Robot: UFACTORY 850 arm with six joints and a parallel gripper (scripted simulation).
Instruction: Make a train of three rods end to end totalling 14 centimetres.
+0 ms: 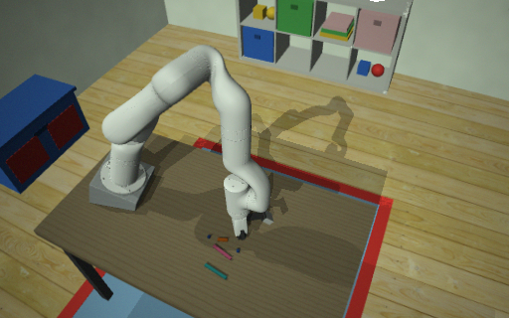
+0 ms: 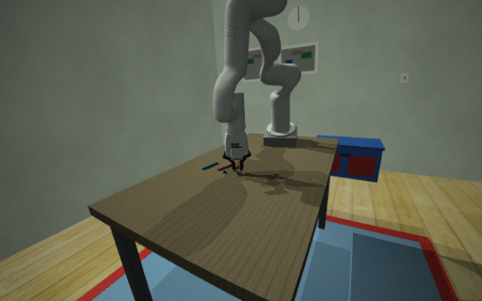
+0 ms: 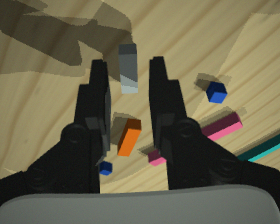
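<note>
Right now the grey rod is 30 mm below my hand. From my hand the other things lie so: pink rod (50 mm behind, 90 mm to the right, 30 mm below); orange rod (70 mm behind, 30 mm to the right, 30 mm below); lime rod (10 mm behind, 160 mm to the left, 30 mm below).
</note>
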